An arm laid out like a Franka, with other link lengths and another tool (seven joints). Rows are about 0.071 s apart.
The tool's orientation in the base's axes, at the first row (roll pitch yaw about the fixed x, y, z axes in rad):
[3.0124, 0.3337, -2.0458]
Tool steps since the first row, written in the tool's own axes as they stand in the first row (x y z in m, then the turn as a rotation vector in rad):
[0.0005, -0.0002, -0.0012, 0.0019, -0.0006, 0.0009]
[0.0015, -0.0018, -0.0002, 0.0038, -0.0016, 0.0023]
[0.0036, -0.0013, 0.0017, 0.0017, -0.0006, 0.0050]
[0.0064, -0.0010, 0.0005, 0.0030, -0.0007, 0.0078]
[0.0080, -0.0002, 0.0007, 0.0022, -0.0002, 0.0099]
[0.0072, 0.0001, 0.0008, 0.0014, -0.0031, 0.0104]
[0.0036, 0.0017, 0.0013, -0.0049, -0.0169, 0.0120]
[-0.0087, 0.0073, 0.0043, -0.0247, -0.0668, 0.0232]
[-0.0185, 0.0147, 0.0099, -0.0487, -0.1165, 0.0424]
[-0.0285, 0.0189, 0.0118, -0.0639, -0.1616, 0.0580]
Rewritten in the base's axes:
[-0.0001, -0.0009, 0.0009, -0.0002, -0.0015, -0.0015]
[0.0010, -0.0021, -0.0005, -0.0001, -0.0031, -0.0036]
[-0.0003, -0.0030, -0.0029, 0.0000, 0.0001, -0.0053]
[-0.0018, -0.0056, -0.0027, -0.0004, -0.0001, -0.0084]
[-0.0033, -0.0066, -0.0033, -0.0004, 0.0015, -0.0100]
[-0.0032, -0.0057, -0.0031, 0.0025, 0.0012, -0.0106]
[-0.0030, -0.0019, -0.0022, 0.0178, 0.0013, -0.0117]
[-0.0027, 0.0118, -0.0003, 0.0717, 0.0010, -0.0218]
[-0.0049, 0.0251, -0.0014, 0.1275, 0.0072, -0.0380]
[-0.0043, 0.0359, 0.0006, 0.1752, 0.0066, -0.0531]

